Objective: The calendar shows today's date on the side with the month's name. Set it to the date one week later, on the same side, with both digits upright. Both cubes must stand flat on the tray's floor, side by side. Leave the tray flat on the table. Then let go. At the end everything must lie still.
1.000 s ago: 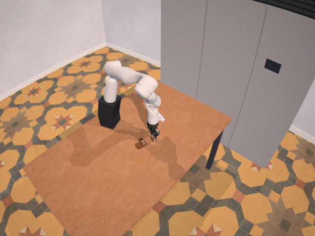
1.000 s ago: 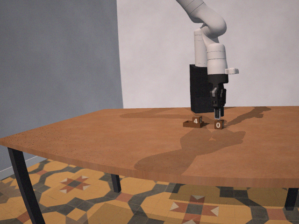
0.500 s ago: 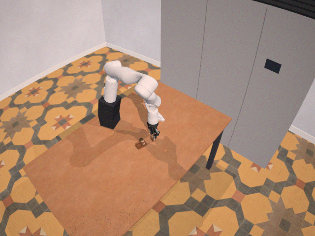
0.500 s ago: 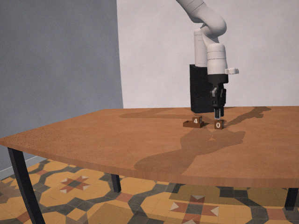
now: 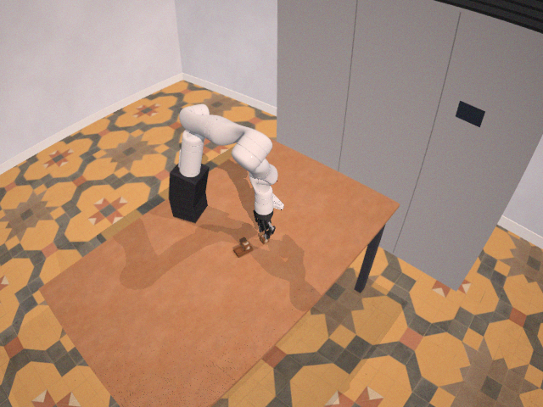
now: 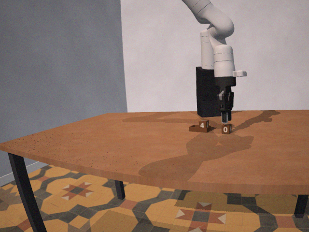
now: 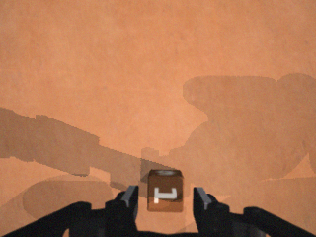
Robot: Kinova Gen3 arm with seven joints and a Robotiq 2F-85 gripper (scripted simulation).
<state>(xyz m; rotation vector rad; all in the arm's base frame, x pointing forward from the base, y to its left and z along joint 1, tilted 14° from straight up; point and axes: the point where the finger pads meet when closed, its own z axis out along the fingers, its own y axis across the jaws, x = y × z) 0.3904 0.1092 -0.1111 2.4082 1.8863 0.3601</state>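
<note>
Now: hand 10 cm to the left of the brown tray, 5 cm above it and 3 cm past it.
</note>
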